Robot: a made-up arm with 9 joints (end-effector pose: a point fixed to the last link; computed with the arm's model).
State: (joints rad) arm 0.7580 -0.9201 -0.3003 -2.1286 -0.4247 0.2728 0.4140 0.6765 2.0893
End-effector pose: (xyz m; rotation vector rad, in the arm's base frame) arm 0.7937 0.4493 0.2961 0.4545 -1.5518 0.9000
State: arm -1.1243 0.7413 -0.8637 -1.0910 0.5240 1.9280 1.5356 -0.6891 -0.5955
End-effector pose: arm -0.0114 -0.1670 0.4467 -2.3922 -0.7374 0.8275
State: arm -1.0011 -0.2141 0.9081 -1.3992 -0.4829 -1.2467 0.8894 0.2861 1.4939
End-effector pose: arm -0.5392 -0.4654 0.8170 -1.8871 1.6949 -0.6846
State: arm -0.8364 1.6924 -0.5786 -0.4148 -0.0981 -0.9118 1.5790 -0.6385 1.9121
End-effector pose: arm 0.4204 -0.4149 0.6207 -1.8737 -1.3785 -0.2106
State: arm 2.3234 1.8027 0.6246 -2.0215 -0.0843 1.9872 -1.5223 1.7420 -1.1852
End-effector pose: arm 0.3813 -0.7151 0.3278 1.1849 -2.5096 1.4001
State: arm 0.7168 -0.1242 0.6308 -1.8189 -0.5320 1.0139 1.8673 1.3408 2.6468
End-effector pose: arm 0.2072 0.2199 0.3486 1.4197 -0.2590 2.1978
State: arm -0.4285 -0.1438 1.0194 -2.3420 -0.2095 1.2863 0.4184 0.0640 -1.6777
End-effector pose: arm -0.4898 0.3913 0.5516 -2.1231 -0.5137 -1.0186
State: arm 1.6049 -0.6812 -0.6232 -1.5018 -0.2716 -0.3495 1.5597 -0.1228 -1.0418
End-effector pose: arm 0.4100 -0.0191 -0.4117 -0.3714 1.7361 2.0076
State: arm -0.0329 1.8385 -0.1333 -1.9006 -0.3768 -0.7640 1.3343 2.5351 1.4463
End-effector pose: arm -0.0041 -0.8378 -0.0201 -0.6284 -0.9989 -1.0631
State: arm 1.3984 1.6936 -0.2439 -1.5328 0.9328 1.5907 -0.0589 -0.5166 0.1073
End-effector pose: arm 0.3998 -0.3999 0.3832 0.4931 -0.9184 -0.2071
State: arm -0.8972 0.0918 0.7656 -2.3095 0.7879 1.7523 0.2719 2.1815 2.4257
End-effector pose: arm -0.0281 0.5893 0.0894 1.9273 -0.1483 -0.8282
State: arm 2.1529 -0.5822 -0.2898 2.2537 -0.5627 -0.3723 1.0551 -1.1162 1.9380
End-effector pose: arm -0.0796 0.3484 -0.5581 0.5422 -0.9536 0.1392
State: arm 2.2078 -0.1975 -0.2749 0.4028 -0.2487 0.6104 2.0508 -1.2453 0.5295
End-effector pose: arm -0.2739 -0.3638 -0.3034 -2.4877 -0.5610 -0.7270
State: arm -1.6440 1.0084 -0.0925 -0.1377 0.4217 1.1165 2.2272 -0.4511 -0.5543
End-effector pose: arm -0.2183 -0.2879 0.6789 1.5707 1.8245 0.7538
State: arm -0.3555 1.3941 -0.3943 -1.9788 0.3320 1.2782 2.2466 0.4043 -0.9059
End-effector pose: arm 0.1131 -0.2088 0.5249 -2.5699 -0.3493 0.5070
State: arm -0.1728 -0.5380 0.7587 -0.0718 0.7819 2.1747 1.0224 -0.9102 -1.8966
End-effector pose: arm 0.1843 -0.2212 0.3289 1.7130 1.0397 0.5180
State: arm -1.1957 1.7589 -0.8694 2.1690 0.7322 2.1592 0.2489 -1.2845 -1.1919
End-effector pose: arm 0.2063 0.3688 0.4886 -0.8850 1.0752 1.1002
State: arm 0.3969 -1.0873 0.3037 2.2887 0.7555 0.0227 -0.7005 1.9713 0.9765
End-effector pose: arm -0.3614 0.0734 -0.3874 0.1738 1.9096 0.0912
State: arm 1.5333 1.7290 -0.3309 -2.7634 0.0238 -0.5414 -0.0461 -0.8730 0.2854
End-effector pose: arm 0.1891 -0.8373 0.2329 -0.3241 -1.1088 -1.7967
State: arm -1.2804 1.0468 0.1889 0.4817 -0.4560 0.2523 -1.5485 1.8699 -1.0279
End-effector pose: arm -0.0530 -0.2902 1.4039 -0.8988 -0.6500 1.0890
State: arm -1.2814 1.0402 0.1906 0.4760 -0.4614 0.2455 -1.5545 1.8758 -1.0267
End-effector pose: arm -0.0491 -0.2927 1.4018 -0.9018 -0.6326 1.0731
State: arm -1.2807 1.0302 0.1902 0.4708 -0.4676 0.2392 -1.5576 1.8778 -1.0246
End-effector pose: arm -0.0433 -0.2932 1.4001 -0.9020 -0.6137 1.0589
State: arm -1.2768 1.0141 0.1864 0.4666 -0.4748 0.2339 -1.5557 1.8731 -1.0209
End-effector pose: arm -0.0344 -0.2903 1.3992 -0.8975 -0.5922 1.0473
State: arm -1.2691 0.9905 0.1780 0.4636 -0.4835 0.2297 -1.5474 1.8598 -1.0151
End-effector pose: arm -0.0212 -0.2829 1.3990 -0.8871 -0.5675 1.0389
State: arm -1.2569 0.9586 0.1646 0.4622 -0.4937 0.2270 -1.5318 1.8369 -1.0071
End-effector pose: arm -0.0030 -0.2705 1.3996 -0.8704 -0.5399 1.0340
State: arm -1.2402 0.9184 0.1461 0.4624 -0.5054 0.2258 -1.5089 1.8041 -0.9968
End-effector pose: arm 0.0208 -0.2530 1.4003 -0.8472 -0.5093 1.0326
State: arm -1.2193 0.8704 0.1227 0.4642 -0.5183 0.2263 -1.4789 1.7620 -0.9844
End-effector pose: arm 0.0504 -0.2305 1.4005 -0.8181 -0.4766 1.0345
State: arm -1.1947 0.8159 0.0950 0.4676 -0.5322 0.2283 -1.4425 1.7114 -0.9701
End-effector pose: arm 0.0859 -0.2036 1.3994 -0.7837 -0.4425 1.0397
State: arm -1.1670 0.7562 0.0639 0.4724 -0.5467 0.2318 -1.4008 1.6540 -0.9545
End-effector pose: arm 0.1268 -0.1734 1.3959 -0.7454 -0.4074 1.0476
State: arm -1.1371 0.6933 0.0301 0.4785 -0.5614 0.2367 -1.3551 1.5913 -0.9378
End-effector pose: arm 0.1723 -0.1408 1.3892 -0.7037 -0.3721 1.0587
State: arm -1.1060 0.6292 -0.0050 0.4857 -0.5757 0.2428 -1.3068 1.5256 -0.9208
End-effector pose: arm 0.2207 -0.1073 1.3788 -0.6603 -0.3377 1.0724
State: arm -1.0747 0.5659 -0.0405 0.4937 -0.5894 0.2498 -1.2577 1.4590 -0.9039
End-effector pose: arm 0.2705 -0.0742 1.3645 -0.6159 -0.3042 1.0885
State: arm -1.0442 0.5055 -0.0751 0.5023 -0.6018 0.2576 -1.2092 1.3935 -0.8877
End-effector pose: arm 0.3192 -0.0427 1.3470 -0.5715 -0.2729 1.1069
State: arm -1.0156 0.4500 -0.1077 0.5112 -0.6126 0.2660 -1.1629 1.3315 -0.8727
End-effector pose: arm 0.3646 -0.0139 1.3273 -0.5285 -0.2448 1.1269
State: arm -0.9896 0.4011 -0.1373 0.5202 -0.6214 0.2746 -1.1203 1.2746 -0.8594
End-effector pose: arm 0.4051 0.0117 1.3069 -0.4877 -0.2201 1.1483
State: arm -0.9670 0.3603 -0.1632 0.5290 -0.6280 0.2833 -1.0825 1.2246 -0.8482
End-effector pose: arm 0.4392 0.0337 1.2874 -0.4503 -0.2002 1.1707
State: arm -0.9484 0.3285 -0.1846 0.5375 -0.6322 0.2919 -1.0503 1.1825 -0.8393
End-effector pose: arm 0.4656 0.0521 1.2707 -0.4174 -0.1859 1.1937
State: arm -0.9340 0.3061 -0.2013 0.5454 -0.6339 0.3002 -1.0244 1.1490 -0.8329
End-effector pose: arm 0.4843 0.0669 1.2576 -0.3896 -0.1775 1.2168
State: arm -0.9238 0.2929 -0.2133 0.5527 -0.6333 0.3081 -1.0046 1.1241 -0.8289
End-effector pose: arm 0.4954 0.0784 1.2490 -0.3673 -0.1751 1.2399
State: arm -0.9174 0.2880 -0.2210 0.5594 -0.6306 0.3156 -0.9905 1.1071 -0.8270
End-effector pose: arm 0.4997 0.0872 1.2449 -0.3503 -0.1784 1.2628
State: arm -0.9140 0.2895 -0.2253 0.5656 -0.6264 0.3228 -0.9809 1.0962 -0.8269
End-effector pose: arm 0.4988 0.0938 1.2445 -0.3378 -0.1863 1.2854
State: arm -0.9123 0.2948 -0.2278 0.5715 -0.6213 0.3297 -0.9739 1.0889 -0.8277
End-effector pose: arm 0.4951 0.0990 1.2461 -0.3277 -0.1967 1.3077
